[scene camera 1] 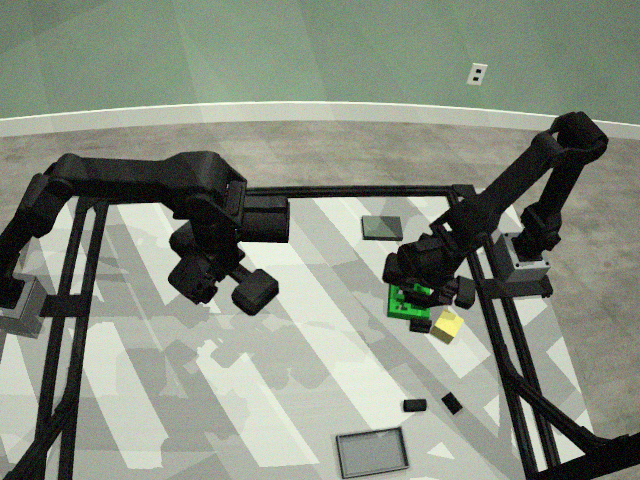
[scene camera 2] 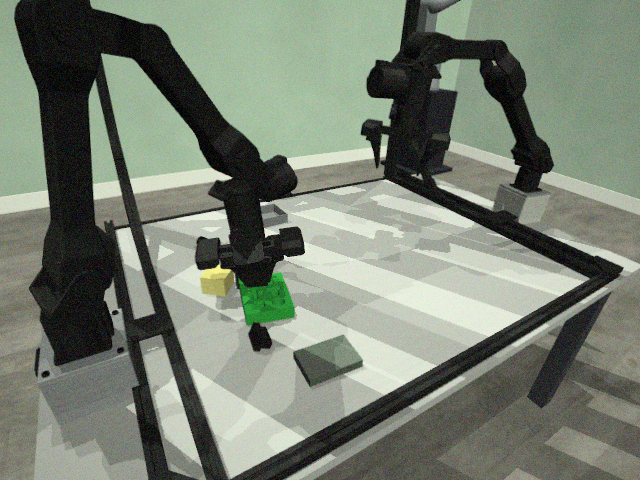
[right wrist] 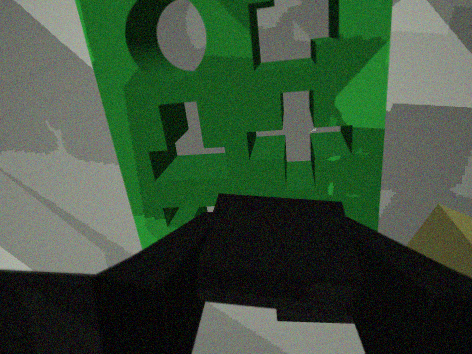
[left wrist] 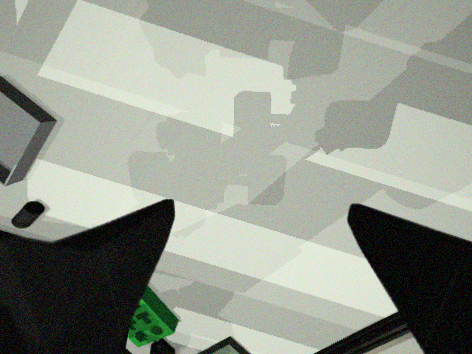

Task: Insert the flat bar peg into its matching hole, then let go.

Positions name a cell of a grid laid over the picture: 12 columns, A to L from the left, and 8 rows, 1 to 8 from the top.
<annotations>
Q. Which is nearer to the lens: the green hole board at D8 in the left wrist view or the grey tray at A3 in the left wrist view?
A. The grey tray.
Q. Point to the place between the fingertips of my left gripper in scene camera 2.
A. At H3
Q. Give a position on a green hole board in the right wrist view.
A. At D3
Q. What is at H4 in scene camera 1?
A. A grey plate.
</annotations>
